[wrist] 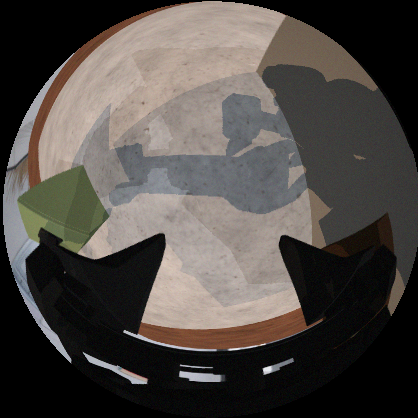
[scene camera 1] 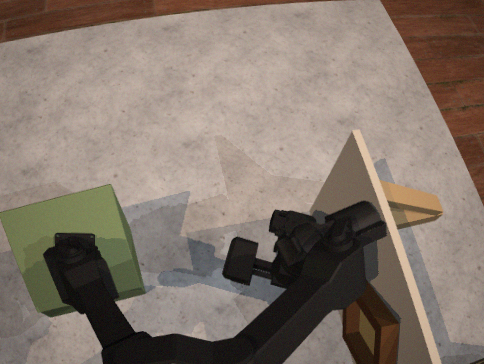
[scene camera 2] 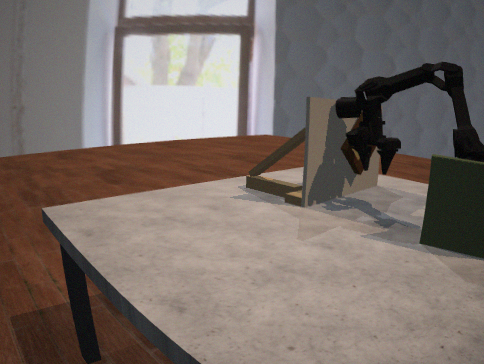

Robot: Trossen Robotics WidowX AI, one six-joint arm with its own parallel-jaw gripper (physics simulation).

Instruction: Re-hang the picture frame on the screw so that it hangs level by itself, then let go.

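Places are measured from the arm's base along level axes (x up, y ahead, z left), in millimetres.
Pixels of known places: gripper, fingertip midpoint: (wrist: 224, 241) (scene camera 1: 275, 289) (scene camera 2: 374, 172); arm's base at its link origin: (wrist: 48, 236) (scene camera 1: 75, 251) (scene camera 2: 469, 185).
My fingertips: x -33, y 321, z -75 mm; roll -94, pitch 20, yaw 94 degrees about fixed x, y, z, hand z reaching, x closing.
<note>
For each thing: its top centre in the pictures, then the offset to it from my fingertips. "pt": a spot on its surface instead. Level surfaces: height alone.
- brown picture frame at its top centre: (scene camera 1: 395, 319) (scene camera 2: 363, 110) dx +174, dy +120, dz -93 mm
- upright beige board at a spot on its surface: (scene camera 1: 347, 175) (scene camera 2: 317, 122) pt dx +129, dy +113, dz +138 mm
- grey table at its surface level: dx -102 mm
The brown picture frame (scene camera 1: 389, 332) (scene camera 2: 353, 159) (wrist: 371, 235) is against the front face of the upright beige board (scene camera 1: 347, 175) (scene camera 2: 319, 125) (wrist: 325, 45). In scene camera 2 it looks tilted, with a corner pointing down, and is partly hidden behind the gripper. My gripper (scene camera 2: 375, 171) (wrist: 224, 241) is open and empty, pointing down in front of the board. In the wrist view the frame shows partly behind the right finger. In scene camera 1 the arm hides the fingertips. The screw does not show, so I cannot tell how the frame hangs on it.
A green block (scene camera 1: 95, 215) (scene camera 2: 455, 205) (wrist: 60, 195) stands at the arm's base, with the arm mounted on top. Wooden braces (scene camera 1: 412, 197) (scene camera 2: 272, 186) prop the board from behind. The board and the braces stand on the grey table (scene camera 1: 150, 100) (scene camera 2: 200, 250).
</note>
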